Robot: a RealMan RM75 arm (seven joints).
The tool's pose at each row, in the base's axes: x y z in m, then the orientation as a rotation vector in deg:
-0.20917 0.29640 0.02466 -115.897 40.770 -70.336
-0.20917 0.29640 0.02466 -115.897 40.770 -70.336
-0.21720 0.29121 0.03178 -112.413 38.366 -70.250
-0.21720 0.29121 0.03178 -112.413 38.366 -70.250
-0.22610 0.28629 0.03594 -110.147 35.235 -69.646
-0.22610 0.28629 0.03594 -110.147 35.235 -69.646
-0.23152 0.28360 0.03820 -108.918 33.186 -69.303
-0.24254 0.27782 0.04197 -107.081 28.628 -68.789
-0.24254 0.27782 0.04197 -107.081 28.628 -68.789
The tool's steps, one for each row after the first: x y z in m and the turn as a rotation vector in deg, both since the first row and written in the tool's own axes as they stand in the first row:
0.00000 0.00000 0.00000 0.000 0.000 0.000
0.00437 -0.00125 -0.01102 3.922 -0.163 0.636
0.00437 -0.00125 -0.01102 3.922 -0.163 0.636
0.00656 -0.00030 -0.02175 7.366 -1.135 0.469
0.00656 -0.00030 -0.02175 7.366 -1.135 0.469
0.00753 0.00028 -0.02811 9.418 -1.780 0.178
0.00926 0.00231 -0.04083 13.250 -3.206 -1.107
0.00926 0.00231 -0.04083 13.250 -3.206 -1.107

